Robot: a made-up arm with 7 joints. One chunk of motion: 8 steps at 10 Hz.
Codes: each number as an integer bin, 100 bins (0 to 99) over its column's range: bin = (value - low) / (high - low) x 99, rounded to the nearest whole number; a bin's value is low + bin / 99 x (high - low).
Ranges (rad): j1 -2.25..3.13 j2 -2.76..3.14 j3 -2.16..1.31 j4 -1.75..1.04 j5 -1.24..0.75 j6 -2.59..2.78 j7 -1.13..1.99
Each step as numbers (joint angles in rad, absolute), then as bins.
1 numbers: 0.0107 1.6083 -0.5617 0.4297 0.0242 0.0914 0.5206
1 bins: 42 73 46 77 63 49 52
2 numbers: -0.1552 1.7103 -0.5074 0.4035 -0.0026 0.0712 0.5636
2 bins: 39 75 47 76 62 49 54
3 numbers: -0.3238 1.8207 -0.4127 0.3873 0.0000 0.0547 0.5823
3 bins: 35 77 50 76 62 49 54
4 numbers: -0.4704 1.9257 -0.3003 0.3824 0.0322 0.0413 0.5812
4 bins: 33 79 53 76 63 49 54
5 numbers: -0.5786 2.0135 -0.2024 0.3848 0.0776 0.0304 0.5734
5 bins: 31 80 56 76 66 48 54
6 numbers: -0.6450 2.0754 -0.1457 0.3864 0.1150 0.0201 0.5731
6 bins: 30 81 57 76 67 48 54
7 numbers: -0.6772 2.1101 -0.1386 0.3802 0.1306 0.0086 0.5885
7 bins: 29 82 58 76 68 48 55
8 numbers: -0.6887 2.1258 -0.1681 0.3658 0.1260 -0.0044 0.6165
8 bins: 29 82 57 75 68 48 55
